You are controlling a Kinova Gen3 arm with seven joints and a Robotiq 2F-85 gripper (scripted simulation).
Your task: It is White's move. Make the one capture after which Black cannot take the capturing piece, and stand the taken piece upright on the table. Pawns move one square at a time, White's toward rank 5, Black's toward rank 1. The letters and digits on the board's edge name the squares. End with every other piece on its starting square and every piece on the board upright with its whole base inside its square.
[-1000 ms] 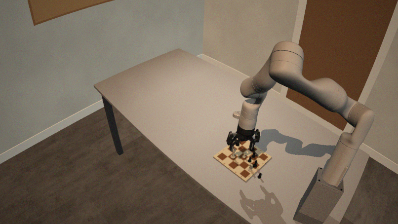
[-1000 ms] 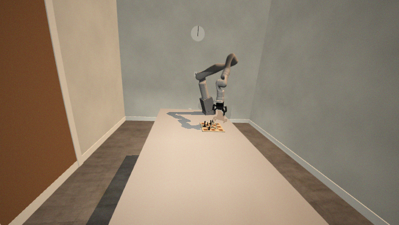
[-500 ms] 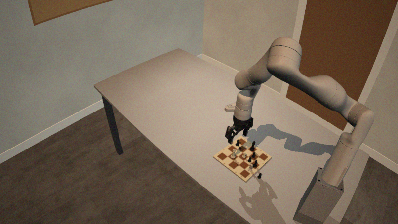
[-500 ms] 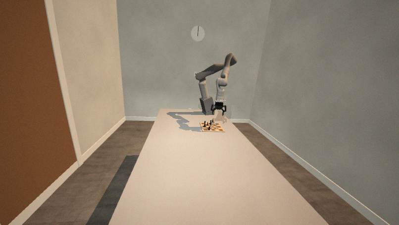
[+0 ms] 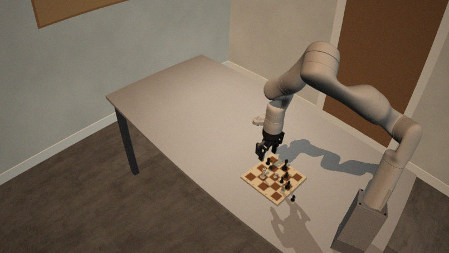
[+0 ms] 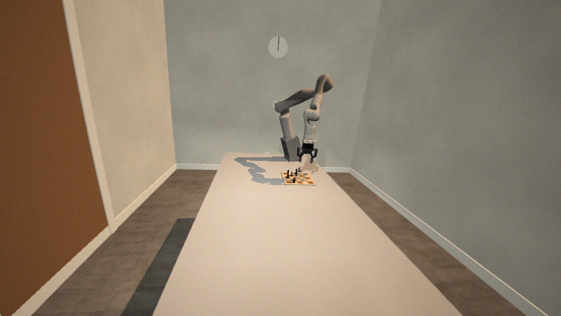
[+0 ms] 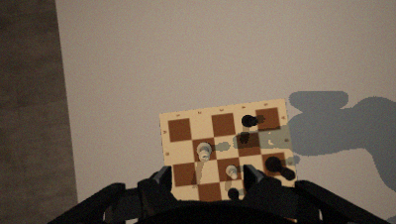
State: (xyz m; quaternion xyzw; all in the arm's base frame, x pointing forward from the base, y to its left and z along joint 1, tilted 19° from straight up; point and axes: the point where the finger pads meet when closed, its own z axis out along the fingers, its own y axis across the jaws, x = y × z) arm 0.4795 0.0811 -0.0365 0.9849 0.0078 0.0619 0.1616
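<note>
Right now my hand is 110 mm above the white piece. Round my hand: small chessboard 30 mm behind, 40 mm to the right, 150 mm below; then white pawn 40 mm behind, 40 mm to the right, 130 mm below; then tall black piece 30 mm behind, 110 mm to the right, 110 mm below.
</note>
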